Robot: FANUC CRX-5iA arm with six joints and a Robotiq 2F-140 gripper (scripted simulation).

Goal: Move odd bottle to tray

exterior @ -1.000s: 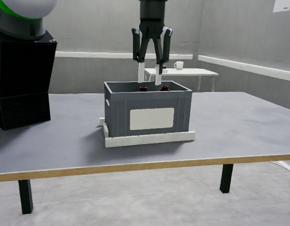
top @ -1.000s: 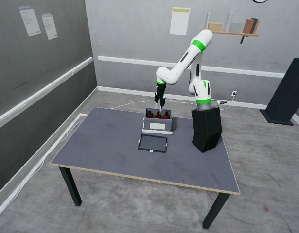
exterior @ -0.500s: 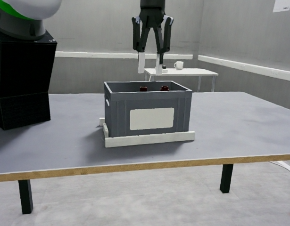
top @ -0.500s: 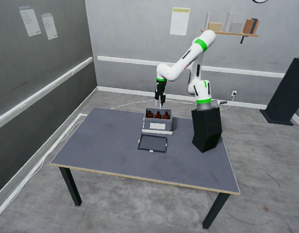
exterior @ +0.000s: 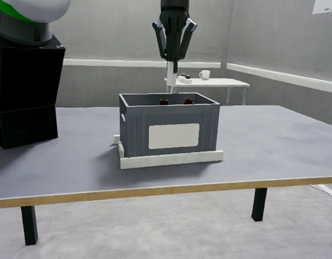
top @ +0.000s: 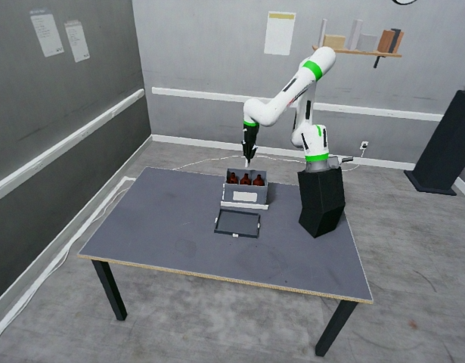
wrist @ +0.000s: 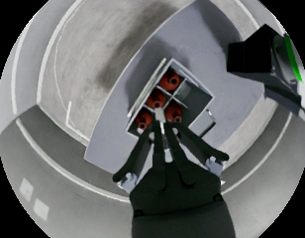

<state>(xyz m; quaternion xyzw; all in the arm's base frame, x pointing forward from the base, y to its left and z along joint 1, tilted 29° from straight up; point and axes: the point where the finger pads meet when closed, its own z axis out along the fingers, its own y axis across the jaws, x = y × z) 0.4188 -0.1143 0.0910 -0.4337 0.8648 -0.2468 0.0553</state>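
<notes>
Now: hand 50 mm to the right of the grey crate and 170 mm above it. The rest, counted from my hand: dark tray (10 mm ahead, 310 mm to the left, 240 mm below).
</notes>
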